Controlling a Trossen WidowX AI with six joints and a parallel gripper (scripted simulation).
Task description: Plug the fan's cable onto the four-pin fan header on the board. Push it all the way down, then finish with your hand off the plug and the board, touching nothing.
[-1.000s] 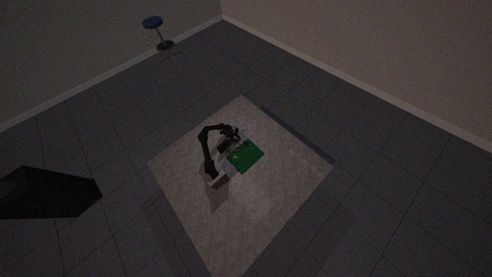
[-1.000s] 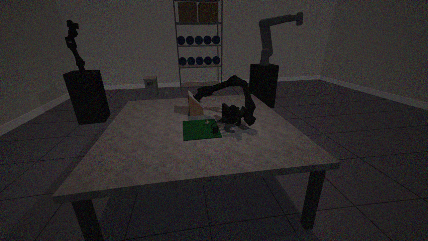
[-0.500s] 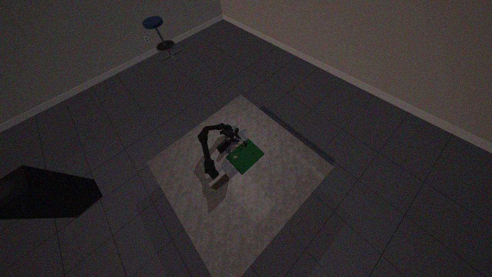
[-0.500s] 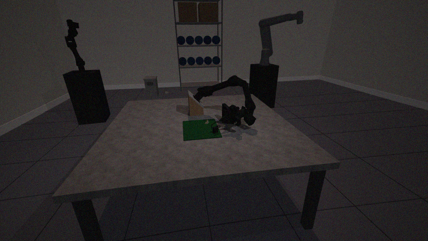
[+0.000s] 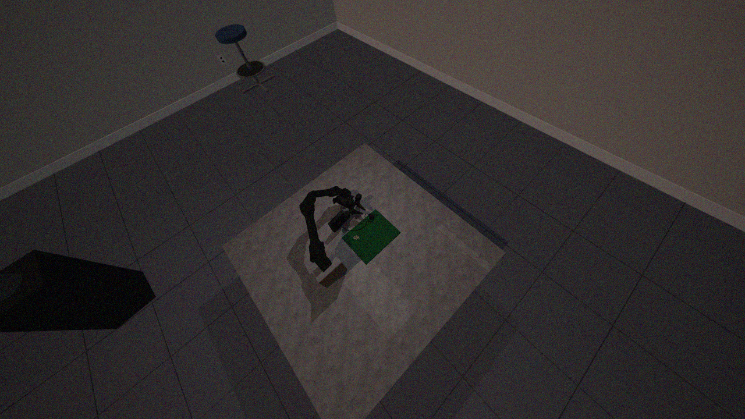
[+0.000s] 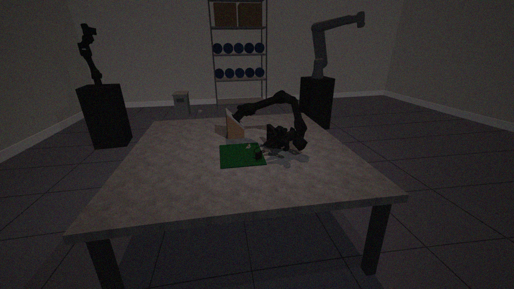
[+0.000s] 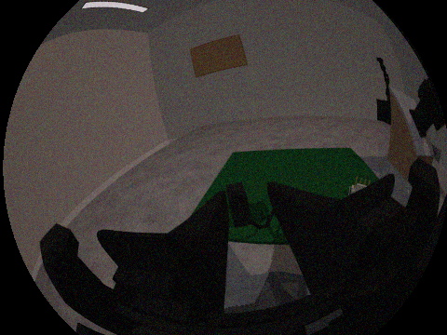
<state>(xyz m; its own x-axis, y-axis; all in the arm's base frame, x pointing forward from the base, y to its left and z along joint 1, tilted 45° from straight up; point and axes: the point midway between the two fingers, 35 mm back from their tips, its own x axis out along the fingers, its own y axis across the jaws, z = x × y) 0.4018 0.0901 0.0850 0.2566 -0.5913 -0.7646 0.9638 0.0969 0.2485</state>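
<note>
The dark plug lies 20 mm ahead of my gripper tip, 40 mm to the right of it and 50 mm below it. From my gripper tip the other things lie so: green board 70 mm behind, 120 mm to the right, 80 mm below; then black fan 160 mm behind, 80 mm to the left, 10 mm below.
</note>
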